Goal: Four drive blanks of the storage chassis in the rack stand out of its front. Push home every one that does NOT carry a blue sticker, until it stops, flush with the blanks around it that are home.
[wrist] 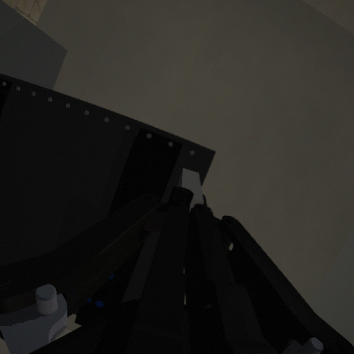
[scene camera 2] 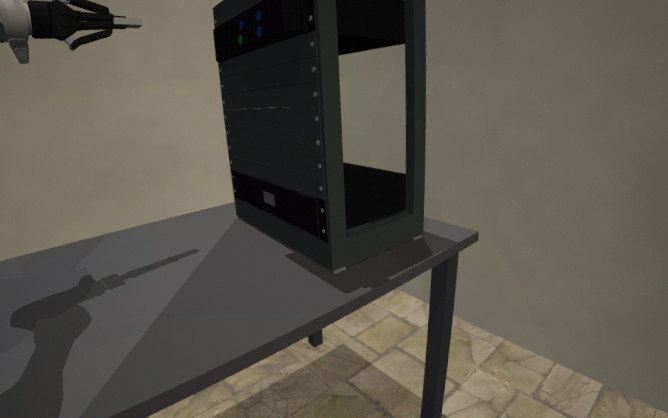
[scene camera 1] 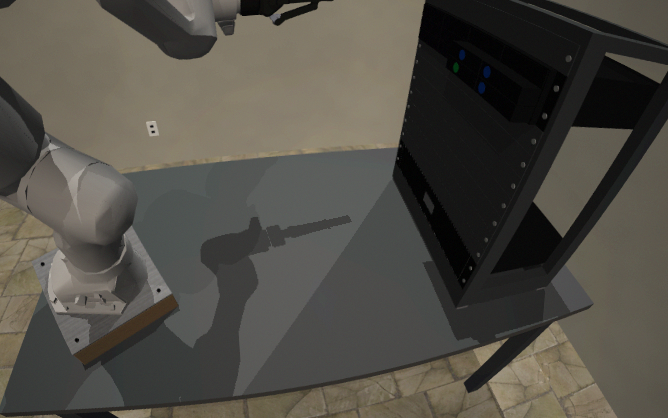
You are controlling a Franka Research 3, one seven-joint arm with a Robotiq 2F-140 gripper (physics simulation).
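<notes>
The dark storage chassis point(scene camera 1: 434, 31) point(scene camera 2: 225, 42) point(wrist: 150, 160) sits high in the rack. Dark blanks stand out of its front as a block. Three blue stickers point(scene camera 1: 487, 72) point(scene camera 2: 258, 15) point(wrist: 99, 304) and one green sticker point(scene camera 1: 455, 67) point(scene camera 2: 240, 39) show on it; the green one is at the lower left of the group. Edges between blanks are too dark to tell apart. My gripper point(scene camera 2: 127, 22) point(wrist: 185, 182) is shut and empty, in the air in front of the rack, apart from the chassis, near its height. In scene camera 1 its tips are cut off by the top edge.
The rack point(scene camera 1: 565, 145) point(scene camera 2: 334, 150) stands on the table point(scene camera 1: 320, 320) point(scene camera 2: 200, 340), with plain panels below the chassis and a black unit point(scene camera 1: 450, 240) point(scene camera 2: 295, 207) with a pale label low down. The wall is behind. The arm's base plate point(scene camera 1: 125, 320) is at the left.
</notes>
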